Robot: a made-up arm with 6 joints. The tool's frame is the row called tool. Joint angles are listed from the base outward. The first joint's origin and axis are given. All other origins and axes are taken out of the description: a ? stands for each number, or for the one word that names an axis. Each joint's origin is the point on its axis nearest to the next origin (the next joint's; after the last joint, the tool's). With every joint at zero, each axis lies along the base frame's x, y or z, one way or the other. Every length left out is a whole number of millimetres.
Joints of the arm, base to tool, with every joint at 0 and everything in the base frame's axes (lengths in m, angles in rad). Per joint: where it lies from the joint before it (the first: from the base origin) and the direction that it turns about. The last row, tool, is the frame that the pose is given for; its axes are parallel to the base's.
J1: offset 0 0 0.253 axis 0 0 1
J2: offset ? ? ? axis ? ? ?
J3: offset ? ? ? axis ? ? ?
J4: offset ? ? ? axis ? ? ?
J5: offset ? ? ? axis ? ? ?
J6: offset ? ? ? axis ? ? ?
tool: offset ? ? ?
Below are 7 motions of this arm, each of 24 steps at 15 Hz.
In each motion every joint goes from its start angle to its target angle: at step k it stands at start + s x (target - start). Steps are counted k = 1, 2, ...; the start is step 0. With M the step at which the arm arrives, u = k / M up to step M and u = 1 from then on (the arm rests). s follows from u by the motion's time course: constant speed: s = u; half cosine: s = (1 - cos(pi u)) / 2; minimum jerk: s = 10 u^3 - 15 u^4 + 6 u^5.
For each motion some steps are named. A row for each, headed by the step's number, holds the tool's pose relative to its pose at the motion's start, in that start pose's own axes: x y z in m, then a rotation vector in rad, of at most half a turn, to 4 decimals.
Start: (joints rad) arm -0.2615 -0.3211 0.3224 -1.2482 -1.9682 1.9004
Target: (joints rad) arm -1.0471 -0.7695 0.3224 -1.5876 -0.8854 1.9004
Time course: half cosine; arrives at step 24
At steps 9, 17, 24:
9: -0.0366 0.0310 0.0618 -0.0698 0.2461 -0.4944
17: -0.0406 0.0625 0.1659 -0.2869 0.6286 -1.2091
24: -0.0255 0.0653 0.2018 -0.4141 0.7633 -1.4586

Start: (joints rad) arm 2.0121 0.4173 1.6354 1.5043 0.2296 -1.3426
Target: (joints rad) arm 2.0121 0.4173 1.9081 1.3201 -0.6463 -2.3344
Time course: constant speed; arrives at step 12
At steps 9, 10, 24:
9: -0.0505 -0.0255 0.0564 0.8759 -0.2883 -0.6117
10: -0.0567 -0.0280 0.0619 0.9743 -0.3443 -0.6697
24: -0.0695 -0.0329 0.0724 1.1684 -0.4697 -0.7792

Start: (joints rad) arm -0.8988 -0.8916 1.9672 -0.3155 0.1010 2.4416
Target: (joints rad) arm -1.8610 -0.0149 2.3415 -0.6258 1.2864 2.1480
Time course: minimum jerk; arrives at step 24
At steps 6, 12, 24:
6: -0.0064 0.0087 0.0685 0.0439 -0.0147 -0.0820
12: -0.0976 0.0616 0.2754 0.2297 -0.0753 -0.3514
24: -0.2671 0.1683 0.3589 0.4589 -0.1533 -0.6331

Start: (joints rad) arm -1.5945 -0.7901 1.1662 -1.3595 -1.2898 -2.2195
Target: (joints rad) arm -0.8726 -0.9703 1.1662 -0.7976 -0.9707 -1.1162
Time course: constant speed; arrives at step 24
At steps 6, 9, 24:
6: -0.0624 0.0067 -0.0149 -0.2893 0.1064 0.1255
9: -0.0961 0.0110 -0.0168 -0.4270 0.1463 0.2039
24: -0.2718 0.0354 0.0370 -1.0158 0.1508 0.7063

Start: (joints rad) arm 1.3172 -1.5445 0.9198 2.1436 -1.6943 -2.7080
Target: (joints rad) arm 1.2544 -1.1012 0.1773 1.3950 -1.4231 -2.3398
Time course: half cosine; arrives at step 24
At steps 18, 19, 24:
18: -0.1660 -0.3679 -0.2203 -1.2987 0.7178 -0.1737
19: -0.1721 -0.3923 -0.2219 -1.3665 0.7400 -0.1885
24: -0.1846 -0.4513 -0.2211 -1.5287 0.7863 -0.2274

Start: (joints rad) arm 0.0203 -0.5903 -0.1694 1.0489 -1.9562 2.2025
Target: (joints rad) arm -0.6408 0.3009 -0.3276 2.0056 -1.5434 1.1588
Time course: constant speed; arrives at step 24
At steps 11, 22, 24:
11: 0.0074 -0.2186 -0.0041 0.2484 0.4258 0.4475
22: 0.1734 -0.4065 0.0467 0.1591 0.7997 0.5067
24: 0.2135 -0.4288 0.0653 0.1225 0.8331 0.4764

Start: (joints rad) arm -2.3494 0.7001 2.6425 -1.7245 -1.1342 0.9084
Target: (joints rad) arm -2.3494 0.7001 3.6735 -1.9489 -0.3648 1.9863
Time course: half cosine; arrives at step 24
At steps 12, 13, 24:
12: 0.0681 0.0944 0.1625 -0.8729 -0.4728 -0.1030
13: 0.0738 0.1131 0.1803 -0.9722 -0.5399 -0.1264
24: 0.0912 0.2639 0.2669 -1.5143 -1.0121 -0.3519

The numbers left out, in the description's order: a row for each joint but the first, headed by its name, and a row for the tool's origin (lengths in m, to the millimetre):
J2: xyz 0 0 0, axis 0 1 0
J3: xyz 0 0 0.308, axis 0 -1 0
J4: xyz 0.329 0 0, axis -1 0 0
J5: xyz 0 -0.199 0, axis 0 -1 0
J6: xyz 0 0 0, axis -1 0 0
tool: xyz 0 0 0

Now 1 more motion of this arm.
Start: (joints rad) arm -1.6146 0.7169 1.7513 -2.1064 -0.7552 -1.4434
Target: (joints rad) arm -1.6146 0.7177 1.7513 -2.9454 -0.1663 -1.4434
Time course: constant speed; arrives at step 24
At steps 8, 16, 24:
8: 0.0376 -0.0387 -0.0126 0.2219 0.1447 0.2153
16: 0.0722 -0.0724 -0.0396 0.4774 0.2471 0.4174
24: 0.1012 -0.0985 -0.0787 0.7622 0.3043 0.5977

